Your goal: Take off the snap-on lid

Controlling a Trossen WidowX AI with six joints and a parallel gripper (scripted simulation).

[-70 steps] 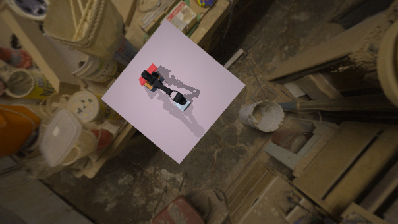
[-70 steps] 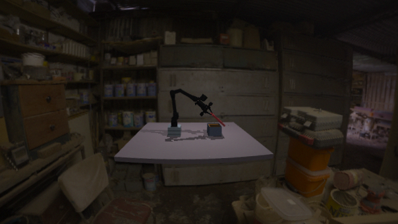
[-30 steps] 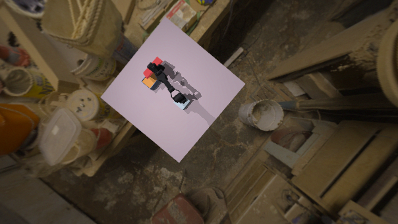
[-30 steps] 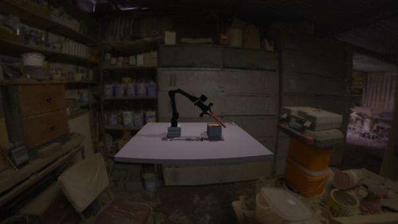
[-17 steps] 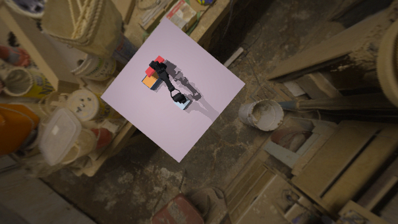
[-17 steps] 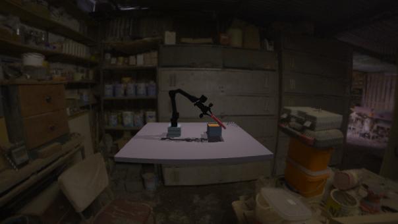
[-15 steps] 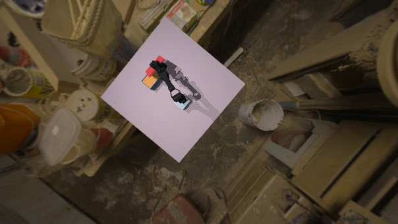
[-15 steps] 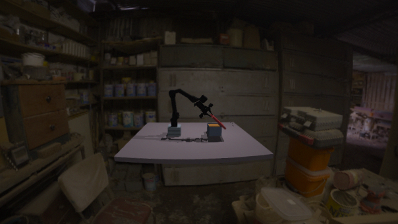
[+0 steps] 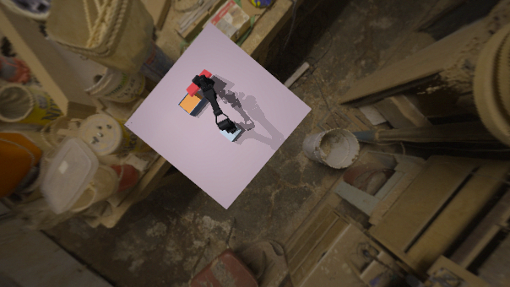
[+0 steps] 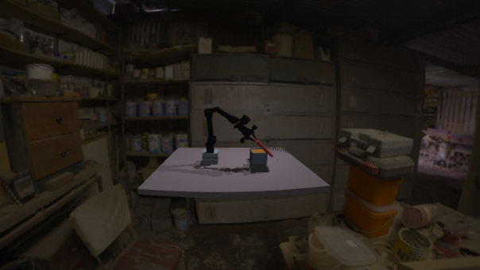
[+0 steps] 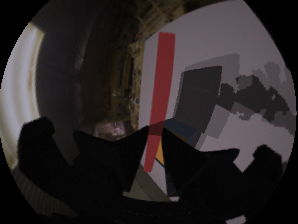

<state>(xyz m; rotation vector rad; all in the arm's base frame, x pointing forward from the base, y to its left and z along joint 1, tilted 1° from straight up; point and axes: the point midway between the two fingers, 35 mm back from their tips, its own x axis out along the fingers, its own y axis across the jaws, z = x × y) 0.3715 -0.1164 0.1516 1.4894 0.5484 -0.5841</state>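
My gripper tip is 60 mm short of the red lid, 50 mm above it and 10 mm to the left of it. From my gripper tip the other things lie so: blue storage box (180 mm below, 160 mm to the left, 50 mm ahead).
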